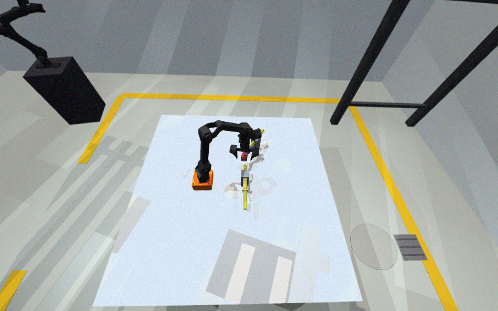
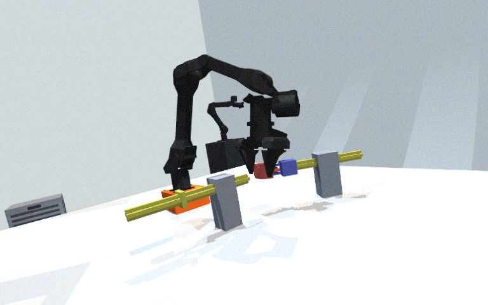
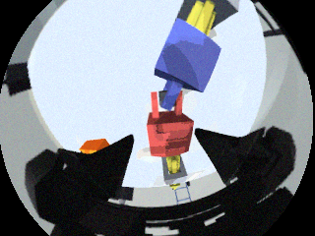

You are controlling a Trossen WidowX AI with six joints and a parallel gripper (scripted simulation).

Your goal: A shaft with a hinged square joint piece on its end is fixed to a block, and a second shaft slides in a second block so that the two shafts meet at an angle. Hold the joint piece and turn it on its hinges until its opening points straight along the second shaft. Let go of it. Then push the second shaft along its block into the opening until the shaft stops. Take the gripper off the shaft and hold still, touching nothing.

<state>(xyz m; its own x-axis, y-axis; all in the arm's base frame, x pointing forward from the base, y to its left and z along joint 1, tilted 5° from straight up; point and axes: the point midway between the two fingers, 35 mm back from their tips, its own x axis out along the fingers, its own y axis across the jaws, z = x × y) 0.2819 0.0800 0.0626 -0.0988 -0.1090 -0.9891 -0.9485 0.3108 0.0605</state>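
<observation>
The red square joint piece lies 2 cm to the left of my gripper tip, 1 cm ahead of it and 1 cm above it.
</observation>
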